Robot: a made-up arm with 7 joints. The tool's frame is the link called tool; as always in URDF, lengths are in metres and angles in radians. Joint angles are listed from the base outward.
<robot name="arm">
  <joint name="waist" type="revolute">
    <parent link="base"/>
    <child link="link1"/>
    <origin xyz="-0.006 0 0.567"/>
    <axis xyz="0 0 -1"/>
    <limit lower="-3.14" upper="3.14"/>
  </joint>
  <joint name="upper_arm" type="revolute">
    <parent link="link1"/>
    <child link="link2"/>
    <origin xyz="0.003 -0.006 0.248"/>
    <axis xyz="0 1 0"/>
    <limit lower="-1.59" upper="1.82"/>
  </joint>
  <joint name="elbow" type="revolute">
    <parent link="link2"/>
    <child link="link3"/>
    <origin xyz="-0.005 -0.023 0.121"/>
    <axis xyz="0 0 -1"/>
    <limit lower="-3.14" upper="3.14"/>
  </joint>
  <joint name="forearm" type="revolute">
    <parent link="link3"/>
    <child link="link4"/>
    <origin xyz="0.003 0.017 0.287"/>
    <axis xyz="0 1 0"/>
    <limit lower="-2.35" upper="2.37"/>
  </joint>
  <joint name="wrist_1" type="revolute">
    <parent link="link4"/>
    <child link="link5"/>
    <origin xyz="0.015 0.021 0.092"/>
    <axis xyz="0 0 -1"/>
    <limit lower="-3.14" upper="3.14"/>
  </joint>
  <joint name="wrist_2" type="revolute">
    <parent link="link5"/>
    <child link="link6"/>
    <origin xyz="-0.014 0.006 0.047"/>
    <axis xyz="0 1 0"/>
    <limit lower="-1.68" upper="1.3"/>
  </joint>
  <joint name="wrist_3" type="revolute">
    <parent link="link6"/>
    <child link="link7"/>
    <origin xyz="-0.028 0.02 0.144"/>
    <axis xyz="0 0 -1"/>
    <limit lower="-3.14" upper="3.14"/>
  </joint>
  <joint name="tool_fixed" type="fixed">
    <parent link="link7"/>
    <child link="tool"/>
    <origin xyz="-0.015 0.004 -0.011" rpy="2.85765 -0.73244 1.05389"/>
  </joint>
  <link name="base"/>
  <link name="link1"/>
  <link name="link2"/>
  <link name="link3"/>
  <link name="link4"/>
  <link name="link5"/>
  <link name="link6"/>
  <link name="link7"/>
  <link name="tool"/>
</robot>
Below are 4 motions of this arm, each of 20 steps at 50 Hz.
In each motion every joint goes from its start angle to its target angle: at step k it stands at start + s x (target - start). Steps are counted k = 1, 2, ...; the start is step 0. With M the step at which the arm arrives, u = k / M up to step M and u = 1 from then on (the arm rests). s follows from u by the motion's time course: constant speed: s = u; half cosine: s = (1 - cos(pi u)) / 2; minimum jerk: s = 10 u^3 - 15 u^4 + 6 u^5.
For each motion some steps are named. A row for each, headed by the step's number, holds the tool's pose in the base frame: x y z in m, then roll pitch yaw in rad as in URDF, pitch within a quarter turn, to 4 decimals.
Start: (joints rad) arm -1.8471 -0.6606 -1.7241 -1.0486 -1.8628 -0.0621 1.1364
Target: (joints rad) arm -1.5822 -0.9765 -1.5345 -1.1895 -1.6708 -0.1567 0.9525
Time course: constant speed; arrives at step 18
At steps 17, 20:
17: 0.2832 -0.3800 1.1153 2.4383 0.4420 -0.5646
20: 0.2785 -0.3884 1.1051 2.4464 0.4586 -0.5717

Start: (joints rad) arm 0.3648 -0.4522 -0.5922 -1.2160 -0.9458 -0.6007 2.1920
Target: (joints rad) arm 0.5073 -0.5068 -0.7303 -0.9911 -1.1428 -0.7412 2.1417
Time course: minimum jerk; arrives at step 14
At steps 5, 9, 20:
5: -0.4110 -0.0423 1.1216 -0.0592 -0.6599 -2.5328
9: -0.4145 -0.0290 1.1507 0.0948 -0.7914 -2.6032
20: -0.4143 -0.0206 1.1656 0.1749 -0.8565 -2.6430

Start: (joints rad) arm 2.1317 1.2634 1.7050 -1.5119 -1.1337 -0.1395 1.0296
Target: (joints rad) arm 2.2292 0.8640 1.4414 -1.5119 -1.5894 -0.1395 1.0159
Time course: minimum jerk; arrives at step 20
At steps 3, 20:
3: -0.0033 -0.4357 0.9086 1.9363 0.5918 -1.1983
20: 0.0143 -0.3487 1.1246 2.1418 0.4179 -1.0550

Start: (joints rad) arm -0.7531 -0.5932 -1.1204 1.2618 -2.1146 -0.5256 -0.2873
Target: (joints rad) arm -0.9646 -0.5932 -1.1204 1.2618 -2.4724 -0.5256 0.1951
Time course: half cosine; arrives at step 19
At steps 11, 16, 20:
11: -0.1893 0.0352 1.2442 -0.6254 -1.1800 1.9667
16: -0.1949 0.0274 1.2344 -0.7261 -1.1129 2.1304
20: -0.1961 0.0258 1.2325 -0.7430 -1.1000 2.1600

